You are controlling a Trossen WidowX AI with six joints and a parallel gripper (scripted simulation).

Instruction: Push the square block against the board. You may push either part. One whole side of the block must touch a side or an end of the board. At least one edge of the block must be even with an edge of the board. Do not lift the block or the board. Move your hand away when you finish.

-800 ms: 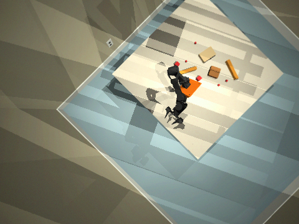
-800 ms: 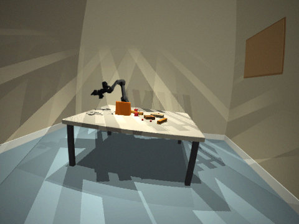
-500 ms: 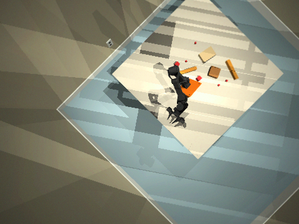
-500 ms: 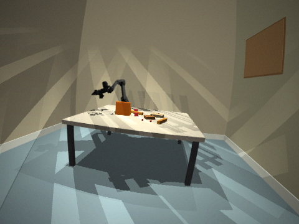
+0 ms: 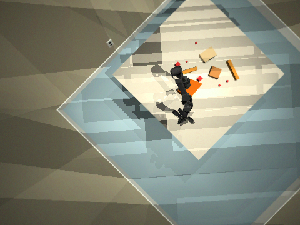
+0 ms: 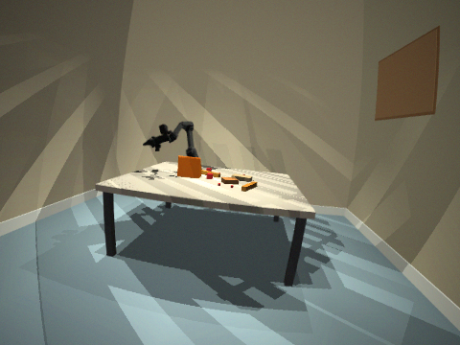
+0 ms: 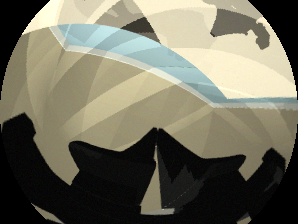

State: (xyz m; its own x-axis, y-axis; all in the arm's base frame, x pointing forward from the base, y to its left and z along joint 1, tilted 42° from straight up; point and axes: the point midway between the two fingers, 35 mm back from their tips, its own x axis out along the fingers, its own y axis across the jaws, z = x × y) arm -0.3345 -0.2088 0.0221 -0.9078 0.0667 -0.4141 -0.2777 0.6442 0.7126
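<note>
The orange square block lies 680 mm ahead of my gripper tip, 10 mm to the left of it and 210 mm below it. From my gripper tip the other things lie so: pale tan slab: 780 mm ahead, 190 mm to the left, 210 mm below.
</note>
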